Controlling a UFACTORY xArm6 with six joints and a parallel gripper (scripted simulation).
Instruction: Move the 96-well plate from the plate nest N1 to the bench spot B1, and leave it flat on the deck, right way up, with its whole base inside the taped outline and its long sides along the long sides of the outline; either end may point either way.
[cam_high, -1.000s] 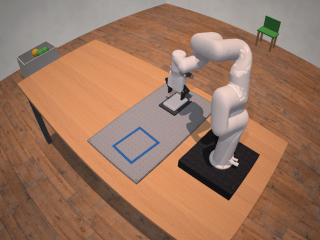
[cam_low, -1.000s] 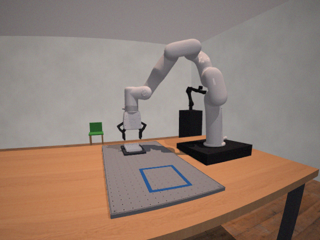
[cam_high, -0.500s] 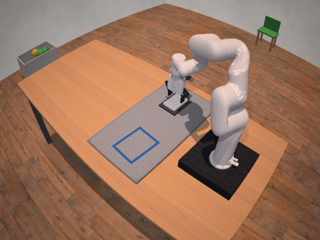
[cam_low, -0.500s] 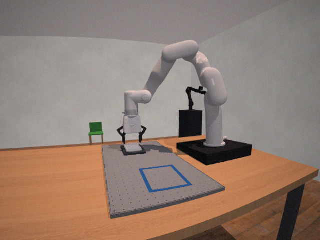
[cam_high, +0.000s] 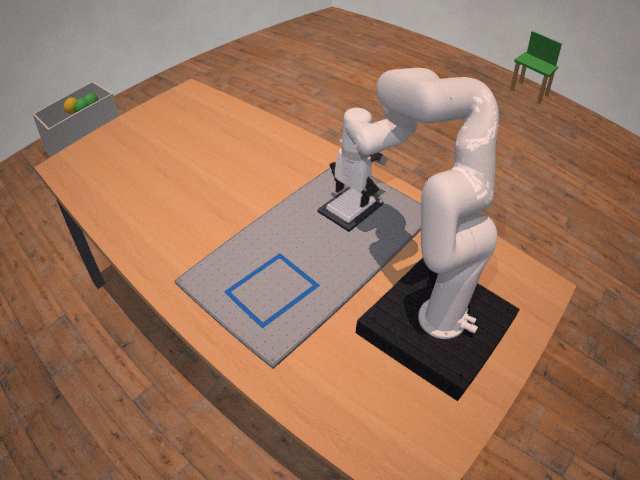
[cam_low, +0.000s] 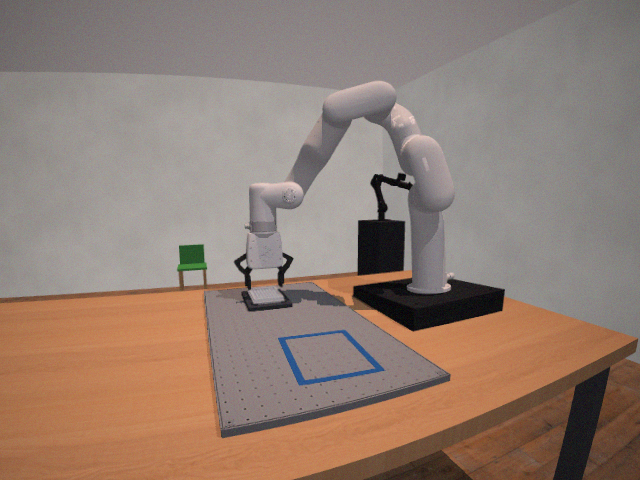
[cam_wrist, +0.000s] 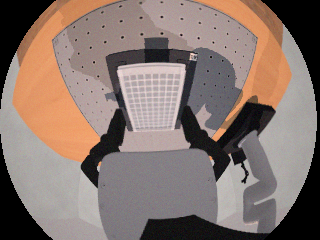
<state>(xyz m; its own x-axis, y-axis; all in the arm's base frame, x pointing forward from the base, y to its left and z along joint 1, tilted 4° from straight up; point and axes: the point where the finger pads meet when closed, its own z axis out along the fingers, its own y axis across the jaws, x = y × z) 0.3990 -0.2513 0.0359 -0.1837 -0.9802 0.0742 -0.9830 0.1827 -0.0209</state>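
The white 96-well plate is 30 mm below my hand. Also, from my hand: black plate nest (40 mm below).
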